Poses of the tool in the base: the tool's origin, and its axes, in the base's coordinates. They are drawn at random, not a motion.
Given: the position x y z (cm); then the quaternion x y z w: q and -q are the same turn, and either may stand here.
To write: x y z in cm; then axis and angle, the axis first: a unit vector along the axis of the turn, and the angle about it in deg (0 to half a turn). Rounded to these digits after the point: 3 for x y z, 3 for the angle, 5 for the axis.
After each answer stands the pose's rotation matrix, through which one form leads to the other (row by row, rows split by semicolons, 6 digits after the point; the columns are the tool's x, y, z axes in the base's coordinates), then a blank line. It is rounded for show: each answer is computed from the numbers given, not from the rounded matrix.
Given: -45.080 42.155 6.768 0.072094 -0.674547 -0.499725 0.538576
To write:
-45.080 42.155 6.768 0.08556 -0.80058 -0.59309 114.827
-0.409477 0.441018 -0.798644; -0.635541 0.490155 0.596520; 0.654535 0.751832 0.079578

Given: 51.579 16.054 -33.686 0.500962 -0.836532 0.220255 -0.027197
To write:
51.579 16.054 -33.686 -0.50115 0.83684 -0.22034 176.883
-0.496595 -0.826160 0.266181; -0.850121 0.401050 -0.341251; 0.175176 -0.395750 -0.901496

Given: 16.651 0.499 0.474 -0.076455 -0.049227 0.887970 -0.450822
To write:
16.651 0.499 0.474 0.08565 0.05515 -0.99480 126.407
-0.581828 0.808160 -0.091394; -0.793106 -0.588672 -0.156359; -0.180165 -0.018489 0.983463

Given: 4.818 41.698 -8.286 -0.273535 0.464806 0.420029 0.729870
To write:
4.818 41.698 -8.286 -0.40015 0.67995 0.61445 86.249
0.215063 -0.867414 0.448710; 0.358852 0.497509 0.789754; -0.908281 -0.008826 0.418268

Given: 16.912 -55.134 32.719 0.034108 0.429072 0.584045 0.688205
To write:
16.912 -55.134 32.719 0.04701 0.59140 0.80501 93.024
-0.050422 -0.774615 0.630420; 0.833154 0.315457 0.454248; -0.550737 0.548141 0.629468

